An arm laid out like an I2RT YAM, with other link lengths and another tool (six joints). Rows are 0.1 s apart.
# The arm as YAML. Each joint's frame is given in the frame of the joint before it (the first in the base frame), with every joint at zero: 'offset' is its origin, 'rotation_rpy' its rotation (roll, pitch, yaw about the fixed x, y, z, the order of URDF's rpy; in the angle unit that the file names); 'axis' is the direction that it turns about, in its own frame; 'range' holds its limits. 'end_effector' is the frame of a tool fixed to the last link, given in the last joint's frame.
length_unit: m
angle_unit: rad
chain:
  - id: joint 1
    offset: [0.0, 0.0, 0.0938]
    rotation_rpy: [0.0, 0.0, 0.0]
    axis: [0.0, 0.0, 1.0]
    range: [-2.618, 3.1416]
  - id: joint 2
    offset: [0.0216, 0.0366, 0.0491]
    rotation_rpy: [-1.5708, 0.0, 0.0]
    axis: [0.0, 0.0, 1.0]
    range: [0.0, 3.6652]
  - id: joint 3
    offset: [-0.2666, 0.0, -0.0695]
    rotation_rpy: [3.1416, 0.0, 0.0]
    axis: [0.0, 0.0, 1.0]
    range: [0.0, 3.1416]
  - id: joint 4
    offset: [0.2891, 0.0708, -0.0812]
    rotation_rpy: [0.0, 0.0, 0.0]
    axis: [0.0, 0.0, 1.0]
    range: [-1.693, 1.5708]
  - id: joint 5
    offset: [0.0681, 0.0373, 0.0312]
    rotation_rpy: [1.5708, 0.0, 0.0]
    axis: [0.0, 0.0, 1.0]
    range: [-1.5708, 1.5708]
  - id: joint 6
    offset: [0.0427, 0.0, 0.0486]
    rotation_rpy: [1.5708, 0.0, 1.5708]
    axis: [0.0, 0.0, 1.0]
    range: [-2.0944, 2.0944]
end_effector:
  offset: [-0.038, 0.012, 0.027]
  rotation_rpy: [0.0, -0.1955, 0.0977]
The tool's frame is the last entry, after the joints.
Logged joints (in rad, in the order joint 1, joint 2, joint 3, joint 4, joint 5, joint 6), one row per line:
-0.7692 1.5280 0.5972 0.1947 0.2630 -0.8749
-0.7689 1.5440 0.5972 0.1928 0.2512 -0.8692
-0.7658 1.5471 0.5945 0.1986 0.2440 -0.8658
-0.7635 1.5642 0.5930 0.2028 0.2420 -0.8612
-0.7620 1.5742 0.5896 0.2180 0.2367 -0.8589
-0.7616 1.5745 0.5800 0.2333 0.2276 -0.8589
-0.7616 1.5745 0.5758 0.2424 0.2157 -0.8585
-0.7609 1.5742 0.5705 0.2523 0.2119 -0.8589
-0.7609 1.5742 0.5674 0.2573 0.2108 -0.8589
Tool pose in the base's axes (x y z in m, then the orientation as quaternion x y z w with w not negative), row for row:
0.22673 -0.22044 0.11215 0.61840 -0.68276 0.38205 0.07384
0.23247 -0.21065 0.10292 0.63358 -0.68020 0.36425 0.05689
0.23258 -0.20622 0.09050 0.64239 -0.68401 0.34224 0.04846
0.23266 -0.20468 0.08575 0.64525 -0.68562 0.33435 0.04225
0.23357 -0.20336 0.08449 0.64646 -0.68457 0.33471 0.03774
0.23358 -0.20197 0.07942 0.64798 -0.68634 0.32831 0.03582
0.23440 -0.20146 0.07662 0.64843 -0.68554 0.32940 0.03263
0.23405 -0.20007 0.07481 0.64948 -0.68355 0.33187 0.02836
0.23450 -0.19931 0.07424 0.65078 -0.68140 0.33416 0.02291
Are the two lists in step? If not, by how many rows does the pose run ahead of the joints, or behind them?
The pose runs 2 rows behind the joints: the pose in row i belongs to the joints in row i - 2.
